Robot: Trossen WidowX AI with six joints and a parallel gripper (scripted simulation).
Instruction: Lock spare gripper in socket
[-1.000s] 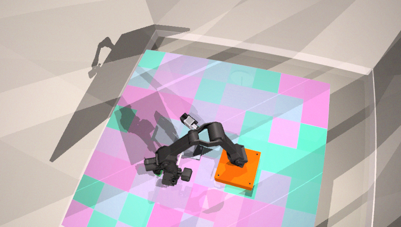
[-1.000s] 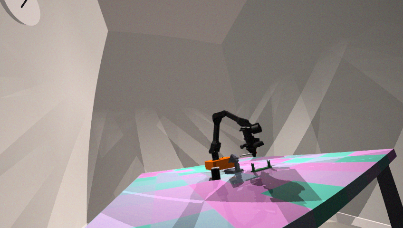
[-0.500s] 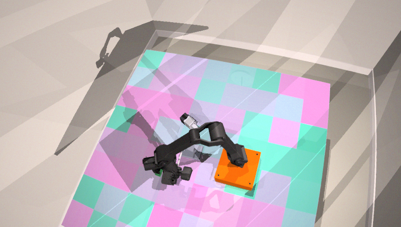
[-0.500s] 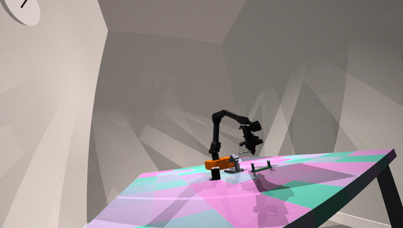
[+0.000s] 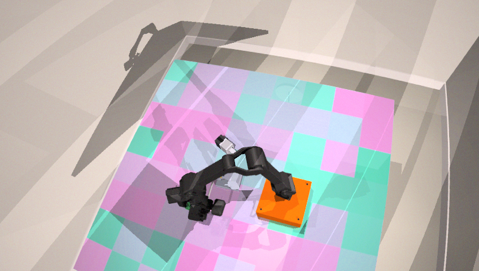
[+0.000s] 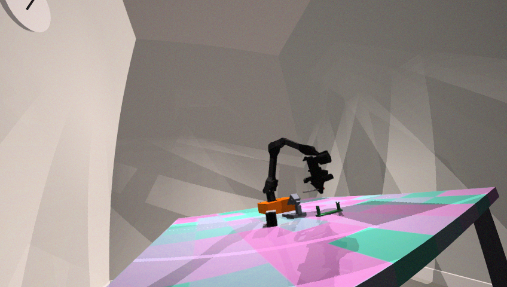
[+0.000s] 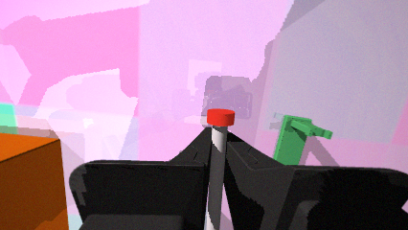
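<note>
Now: gripper tip 110 mm short of the green rack, 60 mm above it and 50 mm to the left of it. Round my gripper tip: grey mount 180 mm to the right, 30 mm below, 20 mm ahead; spare gripper 330 mm to the right, 80 mm ahead, 60 mm below.
</note>
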